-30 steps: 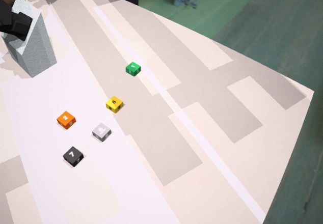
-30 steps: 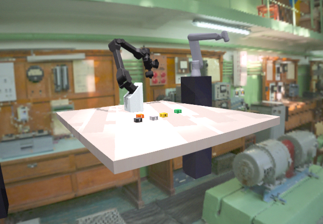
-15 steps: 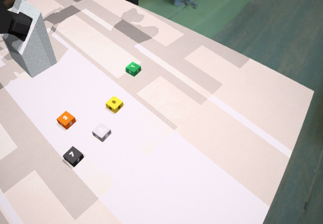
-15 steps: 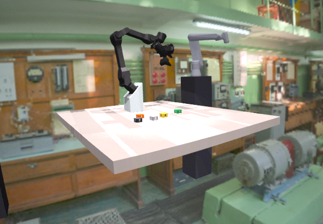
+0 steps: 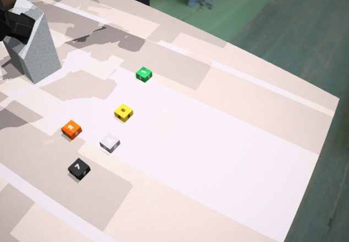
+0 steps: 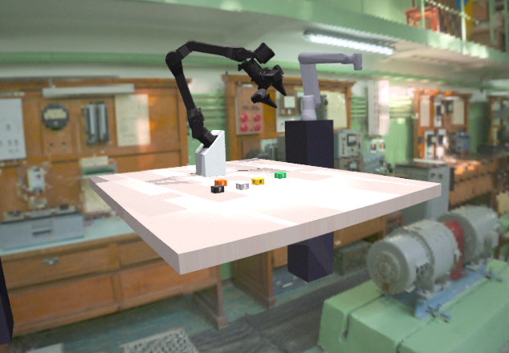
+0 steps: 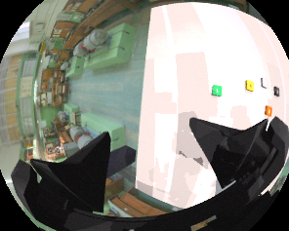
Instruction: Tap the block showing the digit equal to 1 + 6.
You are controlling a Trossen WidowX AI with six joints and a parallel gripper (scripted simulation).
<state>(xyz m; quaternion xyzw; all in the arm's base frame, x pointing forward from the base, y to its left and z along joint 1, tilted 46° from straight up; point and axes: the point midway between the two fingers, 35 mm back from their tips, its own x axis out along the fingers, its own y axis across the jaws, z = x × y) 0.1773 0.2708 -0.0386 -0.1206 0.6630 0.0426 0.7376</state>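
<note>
My gripper tip is now 37 cm to the left of the black block, 28 cm above it and 16 cm short of it. Round my gripper tip: green block (28 cm below, 8 cm ahead, 7 cm to the right); yellow block (28 cm below, 20 cm to the right, 13 cm ahead); orange block (32 cm to the right, 28 cm below, 7 cm ahead).
</note>
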